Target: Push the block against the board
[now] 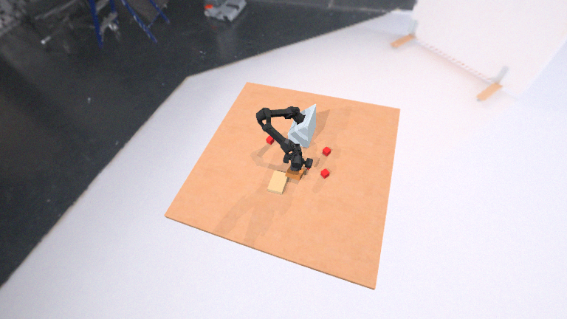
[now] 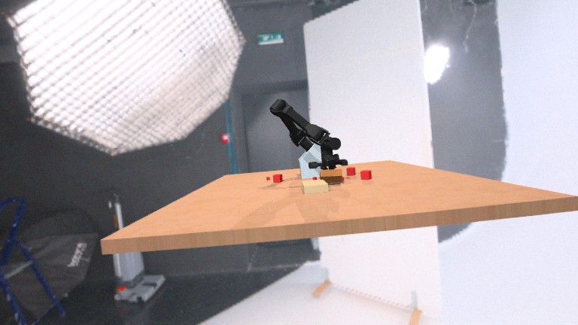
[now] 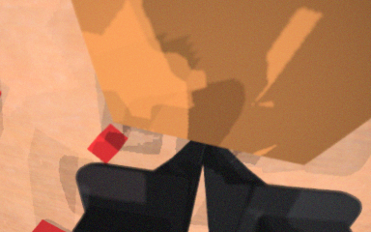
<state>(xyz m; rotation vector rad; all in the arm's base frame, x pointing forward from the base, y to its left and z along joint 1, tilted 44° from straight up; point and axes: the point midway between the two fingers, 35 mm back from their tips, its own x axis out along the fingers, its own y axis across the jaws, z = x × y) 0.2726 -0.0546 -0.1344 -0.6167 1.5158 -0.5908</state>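
My gripper tip is now 60 mm short of the square block and 30 mm below it. The rest, counted from my gripper tip: board: 150 mm ahead, 90 mm to the right, 10 mm above.
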